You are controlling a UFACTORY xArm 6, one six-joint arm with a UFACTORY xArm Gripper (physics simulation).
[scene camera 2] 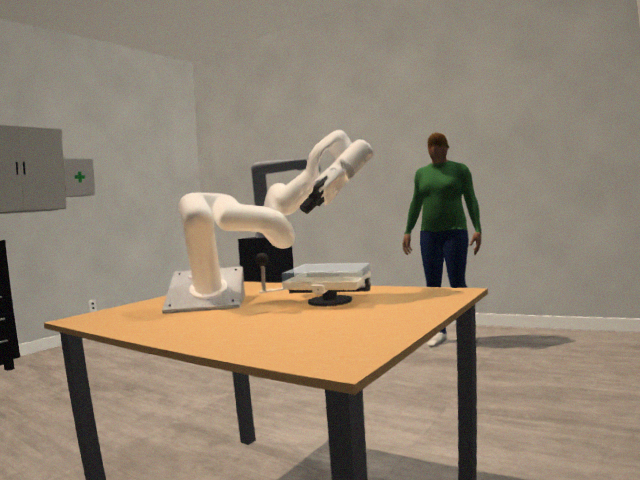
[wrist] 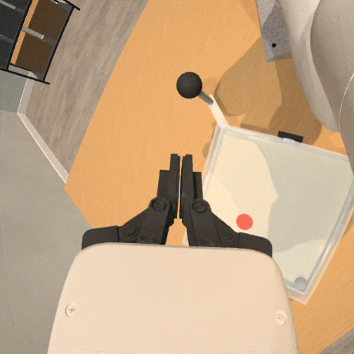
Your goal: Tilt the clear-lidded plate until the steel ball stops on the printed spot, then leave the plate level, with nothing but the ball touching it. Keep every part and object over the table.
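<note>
The clear-lidded plate (scene camera 2: 326, 281) (wrist: 300, 200) stands on a black round foot (scene camera 2: 329, 300) on the table. It looks slightly tilted in the scene view. The steel ball (wrist: 300, 283) rests in the plate's lower corner in the wrist view, away from the red printed spot (wrist: 244, 221). A rod with a black ball knob (scene camera 2: 262, 259) (wrist: 189, 85) stands up from an arm at the plate's corner. My gripper (scene camera 2: 305, 209) (wrist: 180, 167) is shut and empty, high above the plate and touching nothing.
The wooden table (scene camera 2: 232, 341) (wrist: 135, 120) carries my arm's base plate (scene camera 2: 175, 291) (wrist: 272, 30) beside the plate. A small black block (wrist: 290, 136) sits at the plate's edge. A person (scene camera 2: 443, 196) stands behind the table.
</note>
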